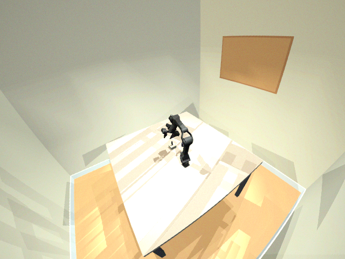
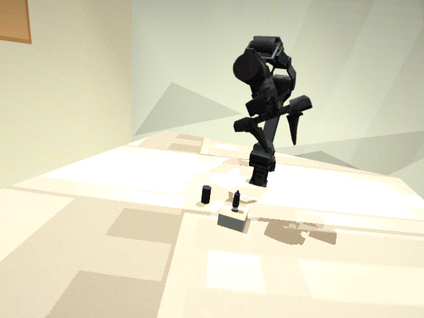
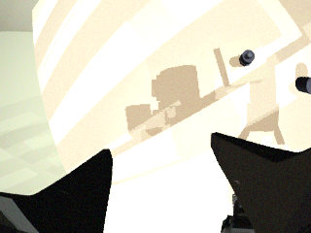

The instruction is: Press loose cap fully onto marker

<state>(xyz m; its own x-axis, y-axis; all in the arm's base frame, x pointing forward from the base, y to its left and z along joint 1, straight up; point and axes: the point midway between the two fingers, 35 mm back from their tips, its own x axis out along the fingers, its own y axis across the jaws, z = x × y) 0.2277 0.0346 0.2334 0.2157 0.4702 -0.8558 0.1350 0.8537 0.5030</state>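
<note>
Now: gripper tip 180 mm to the left of the dark cap and 180 mm above it. Round my gripper tip: dark marker: 50 mm ahead, 80 mm to the right, 130 mm below; pale holder block: 50 mm ahead, 80 mm to the right, 190 mm below.
</note>
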